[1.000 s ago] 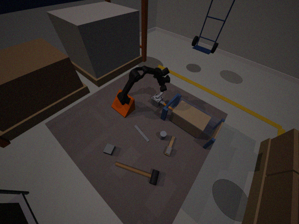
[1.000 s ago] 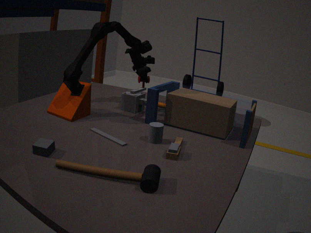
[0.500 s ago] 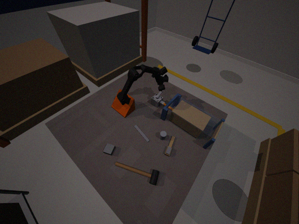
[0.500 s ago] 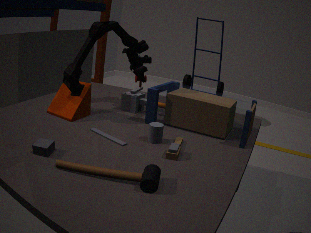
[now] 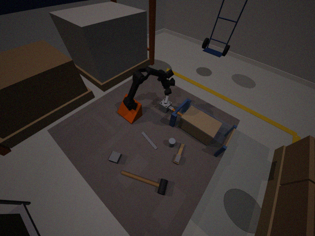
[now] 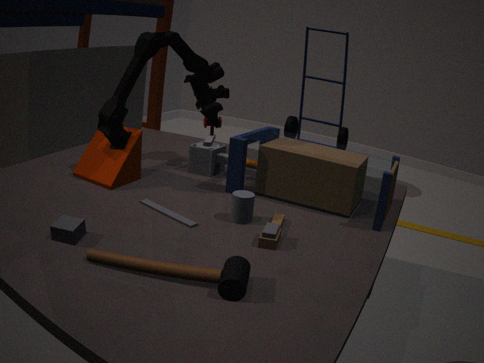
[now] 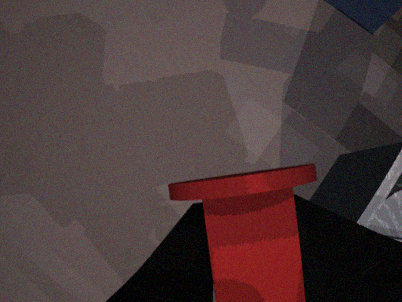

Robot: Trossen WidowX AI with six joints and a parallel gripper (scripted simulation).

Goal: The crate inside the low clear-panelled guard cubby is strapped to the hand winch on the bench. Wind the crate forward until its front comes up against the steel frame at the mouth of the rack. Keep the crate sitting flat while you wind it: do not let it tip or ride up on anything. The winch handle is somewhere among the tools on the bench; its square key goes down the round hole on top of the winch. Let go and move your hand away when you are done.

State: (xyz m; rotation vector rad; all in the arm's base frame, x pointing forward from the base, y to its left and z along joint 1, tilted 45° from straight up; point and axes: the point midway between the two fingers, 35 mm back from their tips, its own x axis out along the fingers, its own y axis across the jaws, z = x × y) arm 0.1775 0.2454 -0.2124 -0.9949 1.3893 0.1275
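Now: the grey winch 11 cm to the right of my gripper tip and 10 cm below it. The rest, counted from my gripper tip: flat grey bar (10 cm ahead, 49 cm to the right, 13 cm below); red knob (1 cm behind, 1 cm to the right); small wooden tool (37 cm ahead, 46 cm to the right, 11 cm below).
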